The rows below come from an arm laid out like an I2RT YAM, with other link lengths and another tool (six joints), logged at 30 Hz.
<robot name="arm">
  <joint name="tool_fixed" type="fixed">
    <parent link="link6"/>
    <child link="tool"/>
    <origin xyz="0.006 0.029 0.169" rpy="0 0.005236 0.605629"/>
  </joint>
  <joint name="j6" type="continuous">
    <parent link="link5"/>
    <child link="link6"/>
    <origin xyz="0 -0.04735 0.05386" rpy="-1.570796 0 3.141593"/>
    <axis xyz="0 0 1"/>
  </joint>
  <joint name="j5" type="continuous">
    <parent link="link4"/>
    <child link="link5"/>
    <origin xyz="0.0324 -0.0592 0.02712" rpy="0 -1.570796 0"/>
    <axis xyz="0 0 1"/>
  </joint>
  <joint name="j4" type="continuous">
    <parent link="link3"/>
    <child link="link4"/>
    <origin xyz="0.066 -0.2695 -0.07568"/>
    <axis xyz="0 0 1"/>
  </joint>
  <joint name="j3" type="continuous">
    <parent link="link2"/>
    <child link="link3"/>
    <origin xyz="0 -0.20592 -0.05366" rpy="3.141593 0 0"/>
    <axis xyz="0 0 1"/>
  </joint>
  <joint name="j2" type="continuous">
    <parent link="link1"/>
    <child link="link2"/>
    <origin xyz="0.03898 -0.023 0.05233" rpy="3.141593 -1.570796 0"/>
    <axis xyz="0 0 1"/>
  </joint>
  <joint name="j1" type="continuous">
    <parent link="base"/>
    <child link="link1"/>
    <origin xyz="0 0 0.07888" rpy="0 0 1.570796"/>
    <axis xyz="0 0 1"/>
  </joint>
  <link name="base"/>
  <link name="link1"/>
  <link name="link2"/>
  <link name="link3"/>
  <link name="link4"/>
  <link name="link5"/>
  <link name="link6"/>
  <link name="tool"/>
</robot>
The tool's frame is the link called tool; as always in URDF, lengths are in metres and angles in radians. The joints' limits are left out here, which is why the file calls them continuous.
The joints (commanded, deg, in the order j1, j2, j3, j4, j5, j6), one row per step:
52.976 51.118 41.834 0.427 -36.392 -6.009
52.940 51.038 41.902 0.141 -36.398 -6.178
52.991 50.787 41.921 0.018 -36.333 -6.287
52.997 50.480 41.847 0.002 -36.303 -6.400
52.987 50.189 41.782 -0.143 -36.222 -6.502
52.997 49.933 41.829 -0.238 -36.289 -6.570
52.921 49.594 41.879 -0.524 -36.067 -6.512
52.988 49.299 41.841 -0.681 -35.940 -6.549
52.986 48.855 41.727 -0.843 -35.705 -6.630
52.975 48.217 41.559 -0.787 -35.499 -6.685
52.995 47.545 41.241 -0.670 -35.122 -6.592
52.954 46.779 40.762 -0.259 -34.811 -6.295
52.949 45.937 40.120 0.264 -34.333 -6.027
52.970 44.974 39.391 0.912 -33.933 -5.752
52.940 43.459 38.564 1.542 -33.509 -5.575
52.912 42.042 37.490 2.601 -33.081 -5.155
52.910 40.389 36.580 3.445 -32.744 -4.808
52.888 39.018 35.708 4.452 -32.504 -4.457
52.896 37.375 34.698 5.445 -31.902 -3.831
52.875 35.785 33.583 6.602 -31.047 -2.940
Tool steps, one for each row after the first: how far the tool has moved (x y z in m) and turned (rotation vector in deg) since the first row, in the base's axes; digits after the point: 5 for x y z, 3 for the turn. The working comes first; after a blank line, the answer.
Tool pose at each row, in the base's axes (x y z in m, rotation vector in deg; the steps are taken from these numbers as rounded here):
0.10355 0.41877 0.28473 -35.237 -115.052 -101.904
0.10350 0.41842 0.28470 -35.216 -115.219 -101.864
0.10287 0.41793 0.28598 -35.024 -115.242 -102.097
0.10237 0.41727 0.28724 -34.792 -115.233 -102.415
0.10218 0.41657 0.28794 -34.737 -115.284 -102.615
0.10137 0.41598 0.28965 -34.448 -115.227 -102.841
0.10214 0.41501 0.29107 -34.741 -115.196 -103.092
0.10157 0.41442 0.29197 -34.694 -115.202 -103.257
0.10164 0.41339 0.29310 -34.748 -115.232 -103.624
0.10141 0.41197 0.29586 -34.552 -115.085 -104.364
0.10163 0.41056 0.29773 -34.672 -114.890 -105.037
0.10207 0.40892 0.30000 -34.812 -114.442 -105.844
0.10277 0.40723 0.30172 -35.042 -114.016 -106.769
0.10282 0.40532 0.30395 -35.052 -113.483 -107.804
0.10227 0.40198 0.30869 -34.741 -112.794 -109.418
0.10210 0.39899 0.31236 -34.577 -111.871 -110.977
0.10081 0.39529 0.31802 -34.079 -110.860 -112.699
0.09974 0.39217 0.32289 -33.550 -109.852 -114.272
0.09946 0.38833 0.32814 -33.511 -108.577 -115.995
0.10056 0.38446 0.33286 -33.977 -107.073 -117.718

-0.00005 -0.00035 -0.00003 -0.111 -0.084 -0.009
-0.00068 -0.00084 0.00125 0.000 -0.288 -0.009
-0.00118 -0.00150 0.00251 0.170 -0.535 -0.018
-0.00137 -0.00220 0.00321 0.226 -0.695 -0.096
-0.00218 -0.00279 0.00492 0.399 -0.879 -0.013
-0.00141 -0.00376 0.00634 0.460 -0.910 -0.315
-0.00198 -0.00435 0.00724 0.528 -1.021 -0.370
-0.00191 -0.00538 0.00837 0.640 -1.230 -0.595
-0.00214 -0.00680 0.01113 1.042 -1.623 -0.807
-0.00192 -0.00821 0.01300 1.388 -1.852 -1.173
-0.00148 -0.00985 0.01527 1.929 -2.005 -1.559
-0.00078 -0.01154 0.01699 2.482 -2.213 -2.068
-0.00073 -0.01345 0.01922 3.174 -2.495 -2.473
-0.00128 -0.01679 0.02396 4.222 -3.127 -2.941
-0.00145 -0.01978 0.02763 5.355 -3.558 -3.428
-0.00274 -0.02348 0.03329 6.649 -4.152 -3.783
-0.00381 -0.02660 0.03816 7.887 -4.683 -4.056
-0.00409 -0.03044 0.04341 9.238 -5.017 -4.664
-0.00299 -0.03431 0.04813 10.623 -5.084 -5.548

